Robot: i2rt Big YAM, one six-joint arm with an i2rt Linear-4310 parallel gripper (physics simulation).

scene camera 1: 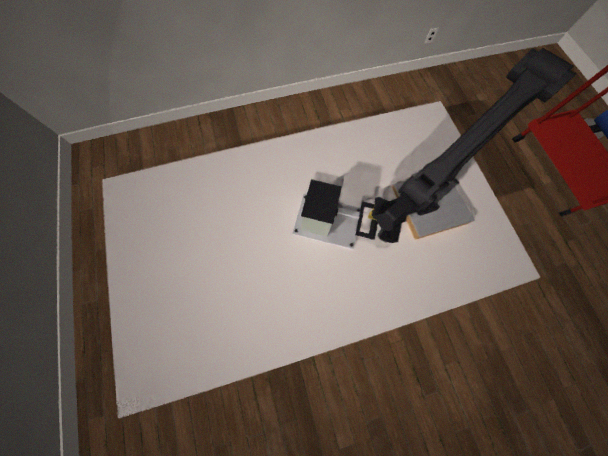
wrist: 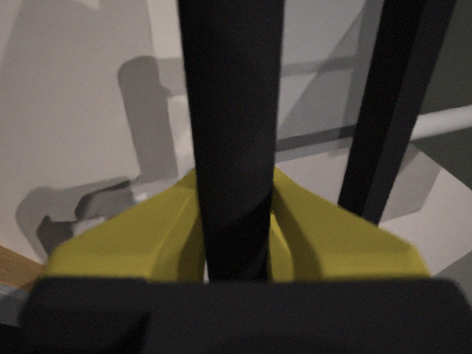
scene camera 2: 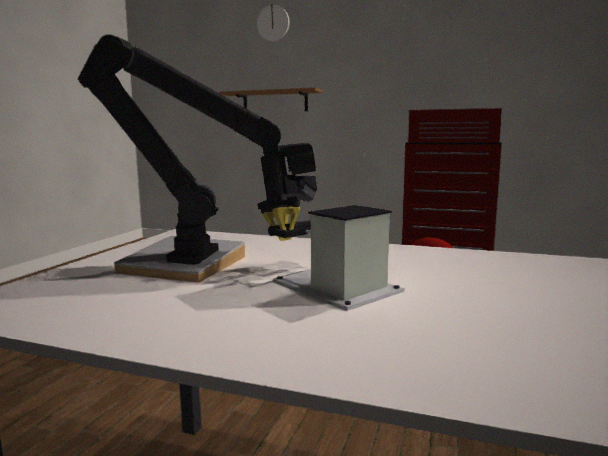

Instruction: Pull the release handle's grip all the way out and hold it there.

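Note:
The release handle is a black rectangular frame point(scene camera 1: 359, 221) point(scene camera 2: 301, 229) on a pale rod point(scene camera 1: 348, 214) point(wrist: 442, 122) that comes out of the side of a pale green box point(scene camera 1: 316, 227) point(scene camera 2: 350, 255) with a black top. A stretch of rod shows between the box and the frame. The outer bar of the frame is the grip point(wrist: 237, 100), which stands large in the middle of the wrist view. My gripper point(scene camera 1: 372, 215) point(scene camera 2: 283, 234) point(wrist: 235, 176) points down, its yellow fingers shut on the grip from both sides. The fingertips are partly hidden behind the bar.
The box stands on a grey base plate point(scene camera 1: 342, 239) point(scene camera 2: 375, 295) with dark bolts, on the white table point(scene camera 1: 225, 300) point(scene camera 2: 450, 340). The arm's grey, wood-edged base board point(scene camera 1: 450, 220) point(scene camera 2: 150, 255) lies on the gripper's other side from the box. A red cart point(scene camera 1: 575, 160) stands beyond the table.

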